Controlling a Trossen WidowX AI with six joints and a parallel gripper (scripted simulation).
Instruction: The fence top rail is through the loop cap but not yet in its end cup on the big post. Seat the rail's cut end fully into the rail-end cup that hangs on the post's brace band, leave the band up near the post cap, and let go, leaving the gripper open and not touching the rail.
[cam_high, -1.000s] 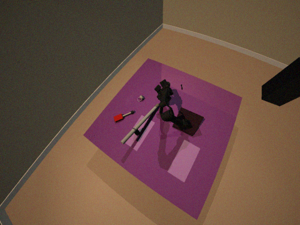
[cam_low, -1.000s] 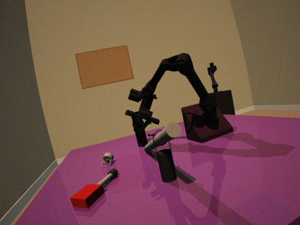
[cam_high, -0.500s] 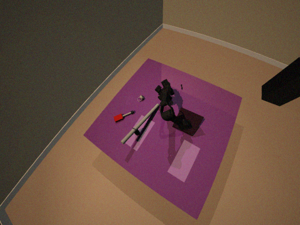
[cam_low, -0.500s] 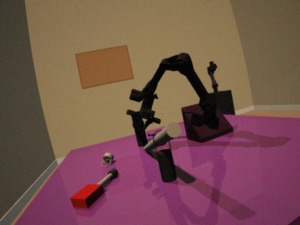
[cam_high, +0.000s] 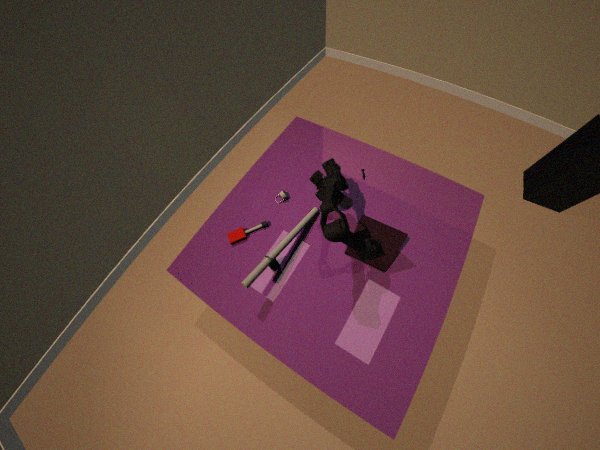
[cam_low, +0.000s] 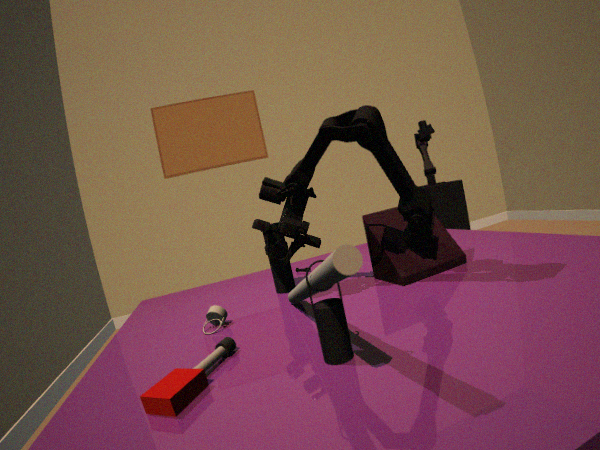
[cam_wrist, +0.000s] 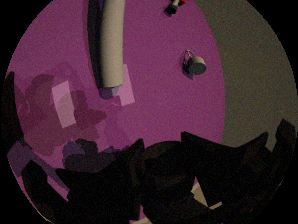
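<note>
The dark rail-end cup lies 20 mm behind my gripper tip, 20 mm to the right of it and 30 mm above it. Round my gripper tip: small dark peg (160 mm behind, 280 mm to the right, 90 mm below); wire ring (210 mm ahead, 70 mm to the left, 90 mm below); red-headed tool (260 mm ahead, 310 mm to the left, 90 mm below).
</note>
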